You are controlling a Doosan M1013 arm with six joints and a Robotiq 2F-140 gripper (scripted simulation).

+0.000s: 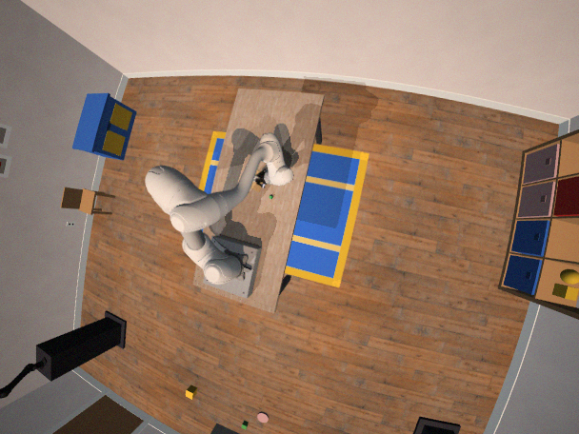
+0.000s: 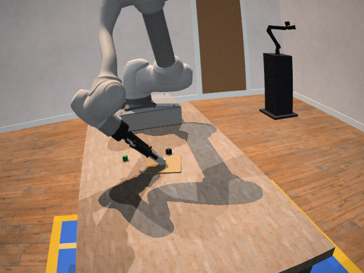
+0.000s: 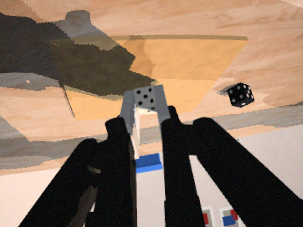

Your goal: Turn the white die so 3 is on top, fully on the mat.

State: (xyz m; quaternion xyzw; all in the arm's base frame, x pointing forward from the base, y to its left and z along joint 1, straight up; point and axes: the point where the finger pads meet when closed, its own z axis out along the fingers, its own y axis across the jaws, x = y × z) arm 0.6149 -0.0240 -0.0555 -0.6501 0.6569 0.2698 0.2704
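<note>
The white die lies 20 mm to the left of my hand and 20 mm below it. The rest, counted from my hand: black die 100 mm behind, 70 mm to the left, 30 mm below; tan mat 20 mm to the left, 40 mm below; green die 110 mm behind, 120 mm to the right, 30 mm below.
</note>
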